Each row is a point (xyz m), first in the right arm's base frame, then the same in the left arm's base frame.
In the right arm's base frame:
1: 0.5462 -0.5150 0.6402
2: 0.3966 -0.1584 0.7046
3: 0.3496 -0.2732 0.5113
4: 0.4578 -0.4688 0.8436
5: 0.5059 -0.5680 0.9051
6: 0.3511 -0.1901 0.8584
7: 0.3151 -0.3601 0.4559
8: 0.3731 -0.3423 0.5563
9: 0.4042 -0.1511 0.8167
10: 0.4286 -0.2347 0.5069
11: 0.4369 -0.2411 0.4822
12: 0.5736 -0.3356 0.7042
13: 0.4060 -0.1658 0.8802
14: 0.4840 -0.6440 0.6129
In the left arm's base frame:
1: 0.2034 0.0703 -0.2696
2: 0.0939 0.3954 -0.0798
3: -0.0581 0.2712 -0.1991
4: 0.2767 0.1030 -0.0578
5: 0.3671 0.0149 -0.0581
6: 0.1735 0.3583 0.0581
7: -0.1090 0.1787 -0.2249
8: -0.0007 0.2080 -0.1909
9: 0.1764 0.4056 -0.0039
10: -0.0110 0.3231 -0.2522
11: -0.0215 0.3179 -0.2763
12: 0.2425 0.2526 -0.2221
13: 0.2240 0.3924 0.0387
14: 0.1584 -0.0682 -0.2610

